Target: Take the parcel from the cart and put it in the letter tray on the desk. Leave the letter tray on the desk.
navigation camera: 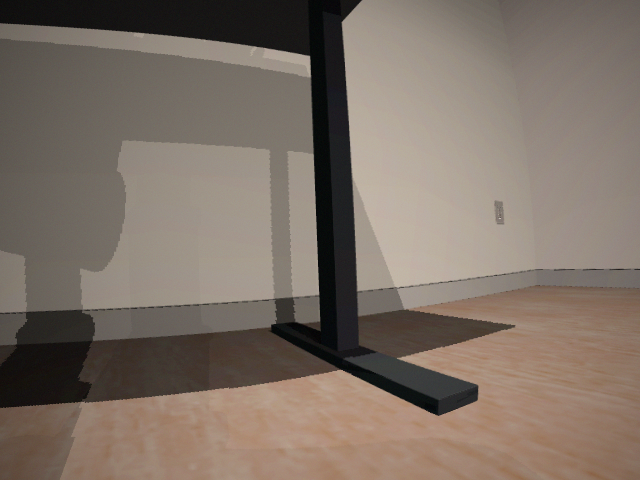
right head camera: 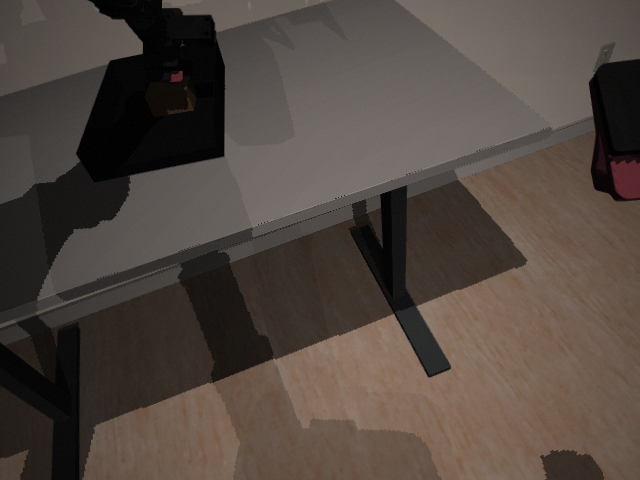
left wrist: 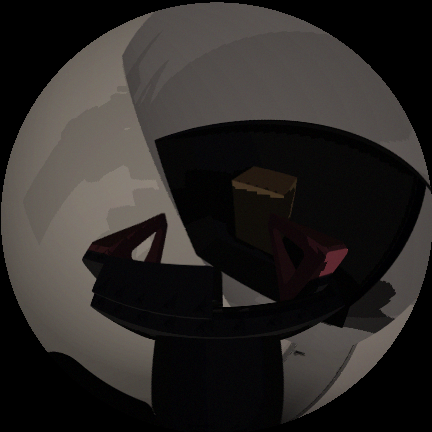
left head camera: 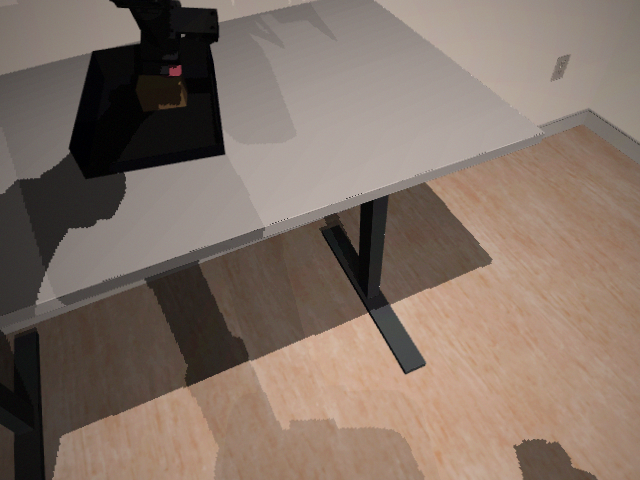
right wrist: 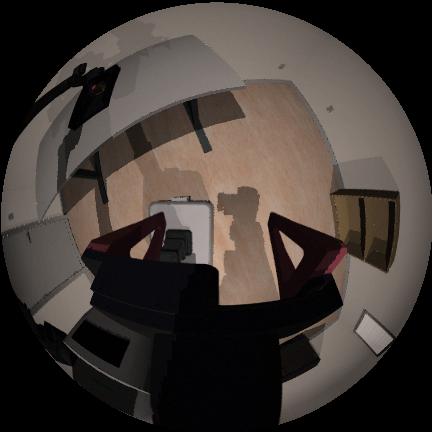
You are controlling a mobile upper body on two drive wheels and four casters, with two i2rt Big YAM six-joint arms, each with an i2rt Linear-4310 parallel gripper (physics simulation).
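Frame: origin at the left arm's base, x ahead, y left, z up, level; centimetres.
Seen in the pictures: left gripper, fingertip midpoint: (right head camera: 175, 60) (left wrist: 217, 218) (left head camera: 169, 53) (right wrist: 96, 78); right gripper, fingertip midpoint: (right wrist: 216, 217).
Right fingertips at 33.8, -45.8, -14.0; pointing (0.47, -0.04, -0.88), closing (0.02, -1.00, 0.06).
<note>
A point is followed by its place in that frame, as x, y, z.
The brown box-shaped parcel (left head camera: 161, 95) {94.6, 16.4, -42.5} (right head camera: 169, 99) {94.7, 16.3, -42.2} (left wrist: 260, 215) {97.0, 15.8, -40.7} stands inside the black letter tray (left head camera: 170, 159) {76.9, 11.5, -45.0} (right head camera: 165, 166) {76.6, 13.0, -45.6} (left wrist: 360, 170) {88.2, 7.6, -45.7}. The tray rests on the grey desk (left head camera: 351, 118) {88.6, -21.9, -46.0} (right head camera: 351, 118) {88.3, -22.0, -46.0} (left wrist: 300, 75) {96.3, -0.4, -46.0} (right wrist: 170, 70) {93.6, -26.2, -46.0}. My left gripper (left wrist: 217, 218) {99.1, 13.9, -36.0} is open with nothing between its fingers. It is over the far part of the tray, close to the parcel; in the left wrist view one finger overlaps the parcel's lower right, and I cannot tell if they touch. My right gripper (right wrist: 216, 217) {33.8, -45.8, -14.0} is open and empty, away from the desk. I cannot identify the cart in these views.
Dark desk legs (left head camera: 373, 248) {107.5, -30.7, -109.2} (right head camera: 393, 248) {107.3, -30.1, -108.9} (navigation camera: 336, 180) {107.6, -30.8, -103.8} stand on the wooden floor (left head camera: 516, 310) {101.7, -84.5, -141.0}. In the right wrist view, a white rounded base (right wrist: 202, 220) {17.5, -41.6, -115.0} lies below the right gripper, and a brown shelf unit (right wrist: 362, 192) {53.6, -206.7, -88.4} stands by the wall at the right.
</note>
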